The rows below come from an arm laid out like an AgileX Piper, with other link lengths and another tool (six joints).
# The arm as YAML. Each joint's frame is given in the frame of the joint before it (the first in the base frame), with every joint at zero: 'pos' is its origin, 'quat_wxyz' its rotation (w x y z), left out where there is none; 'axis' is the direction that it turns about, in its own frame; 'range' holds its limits. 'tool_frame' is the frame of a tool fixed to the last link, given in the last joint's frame.
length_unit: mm
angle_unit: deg
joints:
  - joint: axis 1
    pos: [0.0, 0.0, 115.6]
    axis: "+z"
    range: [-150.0, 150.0]
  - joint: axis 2
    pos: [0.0, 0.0, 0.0]
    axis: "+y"
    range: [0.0, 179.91]
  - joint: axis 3
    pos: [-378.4, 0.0, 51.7]
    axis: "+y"
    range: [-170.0, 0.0]
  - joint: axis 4
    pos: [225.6, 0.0, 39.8]
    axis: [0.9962, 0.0, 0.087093]
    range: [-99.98, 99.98]
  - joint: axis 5
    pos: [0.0, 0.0, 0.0]
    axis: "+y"
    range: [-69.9, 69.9]
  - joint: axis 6
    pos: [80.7, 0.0, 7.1]
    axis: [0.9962, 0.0, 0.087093]
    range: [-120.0, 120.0]
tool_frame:
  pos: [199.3, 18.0, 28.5]
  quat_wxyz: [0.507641, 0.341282, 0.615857, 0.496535]
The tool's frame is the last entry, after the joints.
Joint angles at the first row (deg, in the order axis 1, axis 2, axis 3, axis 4, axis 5, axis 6):
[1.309, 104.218, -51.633, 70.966, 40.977, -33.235]
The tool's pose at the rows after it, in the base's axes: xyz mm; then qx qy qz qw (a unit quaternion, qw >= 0):
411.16, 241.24, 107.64, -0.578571, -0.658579, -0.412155, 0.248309
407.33, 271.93, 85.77, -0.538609, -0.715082, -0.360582, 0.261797
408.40, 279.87, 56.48, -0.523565, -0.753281, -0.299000, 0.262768
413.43, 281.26, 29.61, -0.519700, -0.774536, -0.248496, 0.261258
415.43, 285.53, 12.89, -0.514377, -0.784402, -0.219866, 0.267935
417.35, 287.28, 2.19, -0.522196, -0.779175, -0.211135, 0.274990
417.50, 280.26, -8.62, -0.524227, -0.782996, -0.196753, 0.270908
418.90, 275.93, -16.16, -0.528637, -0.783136, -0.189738, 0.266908
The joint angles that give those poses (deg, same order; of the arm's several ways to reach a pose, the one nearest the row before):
[8.119, 109.364, -57.581, 64.275, 42.578, -30.314]
[13.257, 114.098, -65.431, 53.993, 44.739, -23.950]
[16.378, 118.875, -72.774, 42.775, 47.440, -15.817]
[18.337, 123.425, -79.113, 34.672, 50.442, -9.477]
[19.457, 126.797, -83.581, 31.193, 53.341, -6.793]
[19.583, 128.677, -85.099, 30.884, 54.122, -5.475]
[19.528, 129.675, -85.372, 29.038, 54.053, -4.736]
[19.469, 130.342, -85.373, 28.069, 53.547, -4.050]

